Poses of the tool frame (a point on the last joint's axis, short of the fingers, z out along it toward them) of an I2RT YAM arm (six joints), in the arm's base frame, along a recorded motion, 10 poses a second.
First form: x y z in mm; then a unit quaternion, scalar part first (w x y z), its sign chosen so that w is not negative.
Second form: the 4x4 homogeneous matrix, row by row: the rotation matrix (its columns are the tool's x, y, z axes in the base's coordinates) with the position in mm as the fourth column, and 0 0 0 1 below. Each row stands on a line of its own. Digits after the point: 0 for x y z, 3 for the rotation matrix.
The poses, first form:
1: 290 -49 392 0.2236 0.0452 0.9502 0.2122
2: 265 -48 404 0.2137 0.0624 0.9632 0.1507
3: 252 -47 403 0.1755 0.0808 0.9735 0.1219
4: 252 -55 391 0.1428 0.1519 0.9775 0.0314
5: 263 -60 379 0.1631 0.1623 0.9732 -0.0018
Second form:
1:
-0.896 -0.009 0.444 290
0.181 0.906 0.383 -49
-0.406 0.423 -0.810 392
0 0 0 1

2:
-0.901 0.056 0.430 265
0.185 0.947 0.264 -48
-0.393 0.317 -0.863 404
0 0 0 1

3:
-0.925 0.115 0.361 252
0.200 0.957 0.209 -47
-0.322 0.266 -0.909 403
0 0 0 1

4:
-0.913 0.288 0.289 252
0.306 0.952 0.018 -55
-0.270 0.105 -0.957 391
0 0 0 1

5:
-0.894 0.316 0.317 263
0.315 0.947 -0.056 -60
-0.318 0.049 -0.947 379
0 0 0 1

